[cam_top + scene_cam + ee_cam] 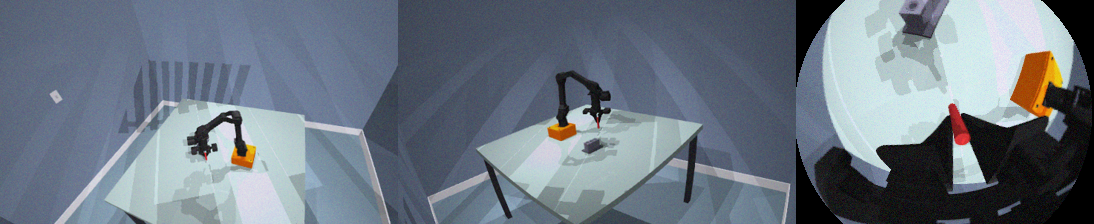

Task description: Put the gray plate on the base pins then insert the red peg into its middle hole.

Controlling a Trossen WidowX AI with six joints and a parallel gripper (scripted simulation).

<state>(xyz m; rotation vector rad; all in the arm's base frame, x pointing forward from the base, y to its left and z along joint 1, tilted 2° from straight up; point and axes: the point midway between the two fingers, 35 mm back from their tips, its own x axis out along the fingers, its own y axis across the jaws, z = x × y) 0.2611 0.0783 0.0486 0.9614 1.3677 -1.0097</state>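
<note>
The gray plate lies 80 mm ahead of my gripper tip, 200 mm to the right of it and 50 mm below it. Also, from my gripper tip: red peg: right at my gripper tip.
</note>
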